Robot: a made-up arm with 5 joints.
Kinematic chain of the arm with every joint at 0, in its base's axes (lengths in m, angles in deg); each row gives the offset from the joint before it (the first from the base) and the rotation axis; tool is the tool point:
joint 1: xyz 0 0 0.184 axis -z
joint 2: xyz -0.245 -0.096 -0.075 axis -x
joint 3: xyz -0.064 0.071 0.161 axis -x
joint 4: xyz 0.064 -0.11 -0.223 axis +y
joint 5: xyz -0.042 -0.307 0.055 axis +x
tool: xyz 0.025 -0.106 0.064
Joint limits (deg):
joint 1: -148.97..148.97
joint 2: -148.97..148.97
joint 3: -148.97..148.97
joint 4: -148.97..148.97
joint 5: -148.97..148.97
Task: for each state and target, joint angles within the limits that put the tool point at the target. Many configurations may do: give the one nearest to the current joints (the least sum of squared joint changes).
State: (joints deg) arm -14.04 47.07 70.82 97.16 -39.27
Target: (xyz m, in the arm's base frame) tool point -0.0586 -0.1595 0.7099
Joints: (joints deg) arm -8.48 30.62 65.54 104.77 -31.16
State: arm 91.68 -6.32 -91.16 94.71 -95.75
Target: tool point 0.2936 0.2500 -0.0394
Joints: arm 64.55 8.15 -109.61 126.33 -83.03
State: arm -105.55 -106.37 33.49 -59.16 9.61
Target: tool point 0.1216 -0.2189 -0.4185
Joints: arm -113.36 -115.20 24.40 -67.23 58.85
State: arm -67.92 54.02 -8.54 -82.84 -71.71
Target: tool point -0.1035 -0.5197 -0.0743
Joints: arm -41.15 35.74 -38.80 -93.88 -70.10
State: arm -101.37 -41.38 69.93 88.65 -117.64
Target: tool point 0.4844 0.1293 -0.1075
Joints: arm -116.75 -77.52 61.99 104.07 -103.84
